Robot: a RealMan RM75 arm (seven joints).
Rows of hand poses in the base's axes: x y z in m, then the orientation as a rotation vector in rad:
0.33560, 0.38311, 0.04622, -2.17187, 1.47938, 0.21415
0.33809, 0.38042, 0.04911, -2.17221, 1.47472, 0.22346
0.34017, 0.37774, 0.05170, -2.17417, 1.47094, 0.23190
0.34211, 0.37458, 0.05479, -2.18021, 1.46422, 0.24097
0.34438, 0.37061, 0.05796, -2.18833, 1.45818, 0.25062
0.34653, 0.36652, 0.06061, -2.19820, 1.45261, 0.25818
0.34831, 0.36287, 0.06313, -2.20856, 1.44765, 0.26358
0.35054, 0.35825, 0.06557, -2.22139, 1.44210, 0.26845
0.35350, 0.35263, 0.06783, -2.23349, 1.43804, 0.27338
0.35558, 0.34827, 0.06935, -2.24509, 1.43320, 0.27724
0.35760, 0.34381, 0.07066, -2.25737, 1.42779, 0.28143
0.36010, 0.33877, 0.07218, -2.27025, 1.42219, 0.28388
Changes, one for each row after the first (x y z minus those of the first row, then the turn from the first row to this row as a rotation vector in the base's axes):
0.00249, -0.00269, 0.00289, 0.00497, 0.00387, 0.00447
0.00457, -0.00537, 0.00548, 0.00804, 0.00811, 0.00904
0.00651, -0.00853, 0.00857, 0.00955, 0.01278, 0.01718
0.00878, -0.01250, 0.01174, 0.00937, 0.01880, 0.02598
0.01093, -0.01659, 0.01439, 0.00694, 0.02429, 0.03490
0.01271, -0.02024, 0.01691, 0.00312, 0.02886, 0.04327
0.01494, -0.02486, 0.01935, -0.00250, 0.03365, 0.05294
0.01790, -0.03048, 0.02161, -0.00823, 0.03891, 0.06144
0.01998, -0.03484, 0.02313, -0.01364, 0.04302, 0.06992
0.02200, -0.03930, 0.02444, -0.01925, 0.04734, 0.07904
0.02450, -0.04434, 0.02596, -0.02583, 0.05070, 0.08818

